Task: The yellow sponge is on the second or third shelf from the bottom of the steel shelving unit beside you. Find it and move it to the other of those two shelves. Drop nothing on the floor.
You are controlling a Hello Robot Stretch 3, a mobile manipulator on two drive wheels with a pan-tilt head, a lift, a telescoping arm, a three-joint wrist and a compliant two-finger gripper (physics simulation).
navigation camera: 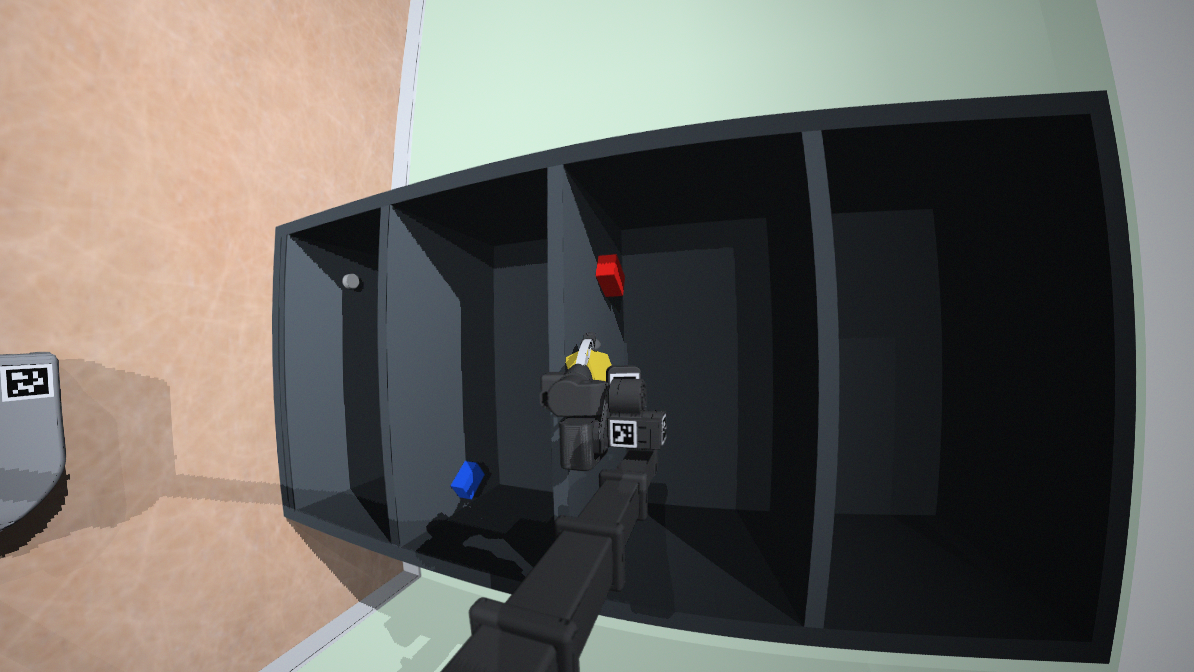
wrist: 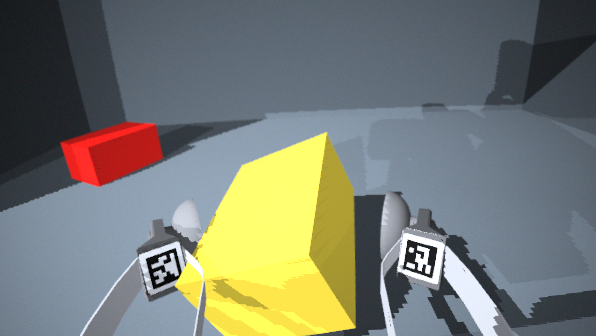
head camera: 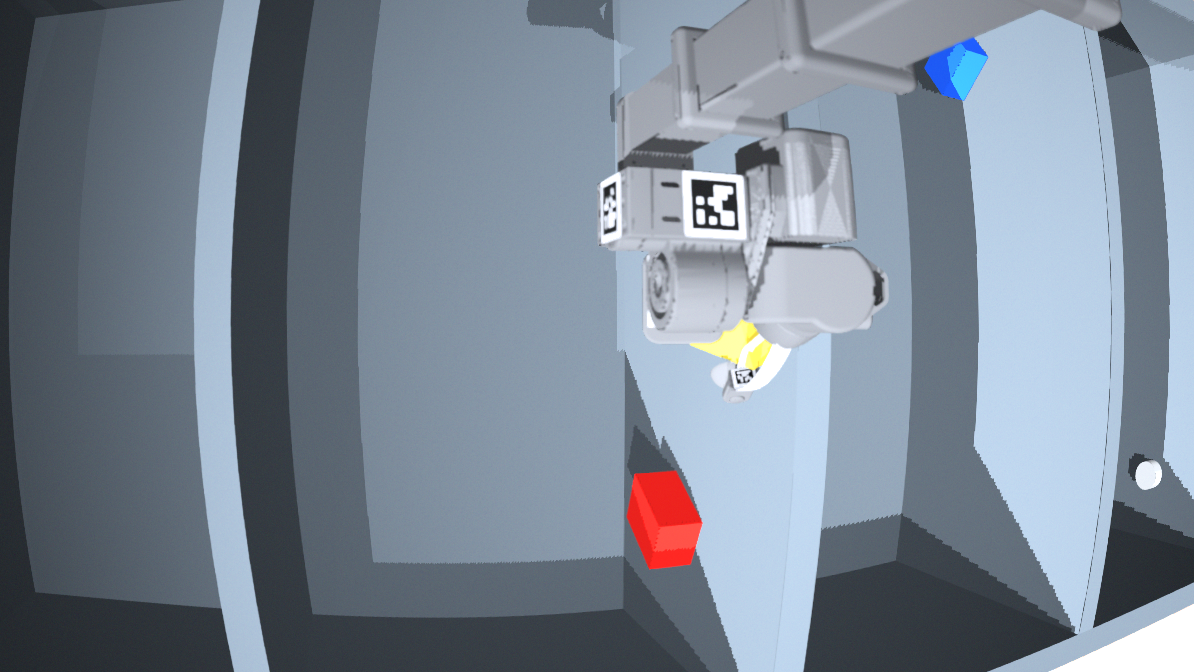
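Frame: origin at the robot's base, x left, y ahead, z down, level; metres.
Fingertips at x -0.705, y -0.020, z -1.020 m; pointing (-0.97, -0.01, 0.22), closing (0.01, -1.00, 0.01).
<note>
Pixels of each thing's top centre, then the offset from my fingertips to it. "pt": a spot on its surface instead.
- yellow sponge, centre of its top: (head camera: 686, 308) (navigation camera: 611, 370) dy +0.003, dx +0.018, dz -0.046 m
- red block, centre of its top: (head camera: 642, 521) (navigation camera: 619, 275) dy +0.213, dx -0.185, dz -0.016 m
- blue block, centre of its top: (head camera: 944, 59) (navigation camera: 474, 481) dy -0.354, dx -0.182, dz +0.441 m
- small white cylinder, centre of its top: (head camera: 1145, 475) (navigation camera: 353, 280) dy +0.278, dx -0.163, dz +0.919 m
- shelf board, a spot on its surface: (head camera: 218, 333) pt dy +0.018, dx +0.063, dz -0.407 m
The yellow sponge (head camera: 726, 342) (navigation camera: 596, 365) (wrist: 280, 210) is on the third shelf from the bottom (head camera: 735, 467) (navigation camera: 582, 242) (wrist: 450, 150), near its front edge. In the wrist view it stands turned at an angle between the fingers. My gripper (head camera: 736, 380) (navigation camera: 589, 342) (wrist: 291, 220) is open around it. The left fingertip is close beside the sponge; a gap shows between the sponge and the right fingertip. The wrist hides part of the sponge in the head and navigation views. The second shelf from the bottom (head camera: 1044, 250) (navigation camera: 426, 333) is one level lower.
A red block (head camera: 664, 517) (navigation camera: 610, 275) (wrist: 120, 155) lies left of the sponge in the wrist view, on the same shelf. A blue block (head camera: 956, 70) (navigation camera: 467, 480) is on the second shelf. A small white cylinder (head camera: 1148, 474) (navigation camera: 350, 281) is on the bottom shelf. Another shelf board (head camera: 218, 333) (navigation camera: 820, 333) is above the gripper.
</note>
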